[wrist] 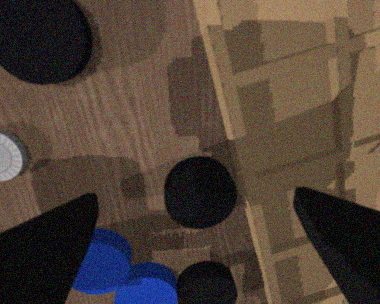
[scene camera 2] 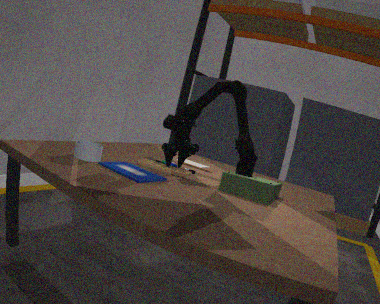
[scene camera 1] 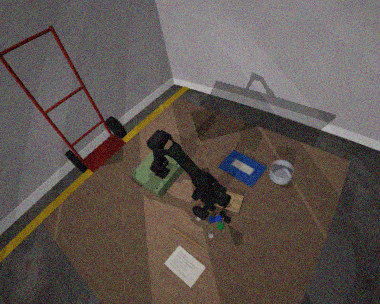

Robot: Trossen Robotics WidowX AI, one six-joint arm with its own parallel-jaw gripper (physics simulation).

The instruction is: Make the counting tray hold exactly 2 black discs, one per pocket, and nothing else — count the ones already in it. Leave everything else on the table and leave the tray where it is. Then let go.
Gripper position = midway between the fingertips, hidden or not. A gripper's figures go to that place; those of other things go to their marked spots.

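Here is my gripper (wrist: 197, 199), 0.11 m from the lens. I also see a tan counting tray (wrist: 291, 88), and the tray is 0.11 m from the lens as well.
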